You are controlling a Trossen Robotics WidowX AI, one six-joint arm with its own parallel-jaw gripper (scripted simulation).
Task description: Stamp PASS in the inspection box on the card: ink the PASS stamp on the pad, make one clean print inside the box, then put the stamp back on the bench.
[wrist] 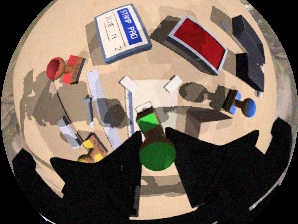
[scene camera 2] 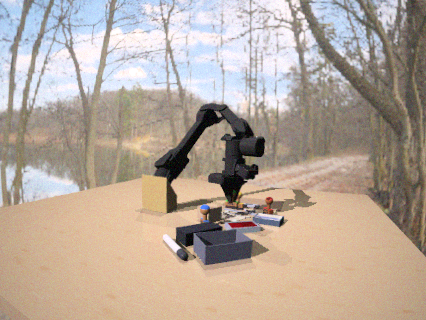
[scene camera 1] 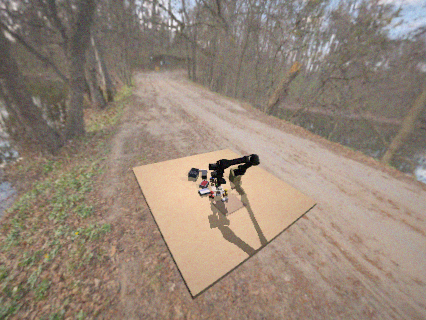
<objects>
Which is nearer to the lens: the red-knobbed stamp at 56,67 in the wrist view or the black block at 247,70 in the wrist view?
The red-knobbed stamp.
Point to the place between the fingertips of my gripper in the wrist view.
At 153,133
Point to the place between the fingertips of my gripper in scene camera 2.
232,201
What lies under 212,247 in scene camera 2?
A grey box.
</objects>
